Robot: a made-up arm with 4 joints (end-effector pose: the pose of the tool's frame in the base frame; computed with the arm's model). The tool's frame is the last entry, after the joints.
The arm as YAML. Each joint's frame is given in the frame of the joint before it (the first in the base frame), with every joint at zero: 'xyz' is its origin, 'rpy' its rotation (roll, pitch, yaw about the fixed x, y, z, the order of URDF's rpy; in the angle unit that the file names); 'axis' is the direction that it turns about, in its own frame. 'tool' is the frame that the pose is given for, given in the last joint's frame.
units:
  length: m
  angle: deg
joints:
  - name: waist
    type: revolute
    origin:
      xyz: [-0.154, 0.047, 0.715]
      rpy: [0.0, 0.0, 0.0]
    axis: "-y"
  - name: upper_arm
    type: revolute
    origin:
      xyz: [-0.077, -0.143, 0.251]
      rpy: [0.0, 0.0, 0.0]
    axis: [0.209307, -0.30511, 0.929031]
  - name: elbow
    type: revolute
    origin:
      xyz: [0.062, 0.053, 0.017]
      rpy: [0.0, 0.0, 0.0]
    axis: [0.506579, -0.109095, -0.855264]
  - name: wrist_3
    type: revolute
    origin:
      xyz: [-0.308, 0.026, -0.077]
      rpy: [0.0, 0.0, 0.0]
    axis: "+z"
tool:
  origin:
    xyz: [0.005, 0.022, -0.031]
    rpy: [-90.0, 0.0, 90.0]
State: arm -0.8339 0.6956 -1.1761 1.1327
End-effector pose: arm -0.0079 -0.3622 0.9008 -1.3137 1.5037 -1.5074
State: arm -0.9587 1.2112 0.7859 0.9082
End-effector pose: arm -0.2686 -0.0632 1.1411 0.4704 -1.8518 0.8898
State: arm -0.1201 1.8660 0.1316 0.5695
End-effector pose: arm -0.3049 -0.2659 0.7532 -0.5322 2.3240 -1.1517
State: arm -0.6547 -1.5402 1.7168 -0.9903
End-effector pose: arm 0.1428 -0.1685 0.6536 -1.7452 1.4921 -1.9589
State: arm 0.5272 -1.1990 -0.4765 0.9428
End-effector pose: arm -0.4989 0.1057 0.8080 -1.0805 -1.2121 1.4973
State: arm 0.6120 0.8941 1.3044 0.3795
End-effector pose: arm -0.6218 0.1529 0.7495 -0.7613 -2.2759 0.3490
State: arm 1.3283 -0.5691 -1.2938 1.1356
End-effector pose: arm -0.5625 -0.2566 0.5330 1.0565 0.9949 -2.2604
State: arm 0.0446 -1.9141 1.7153 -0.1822
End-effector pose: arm 0.0636 -0.3028 0.8350 -1.6284 1.1575 -1.7756
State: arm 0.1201 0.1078 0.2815 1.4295
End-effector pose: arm -0.5056 0.0603 0.8309 -0.4631 -2.3381 1.9272
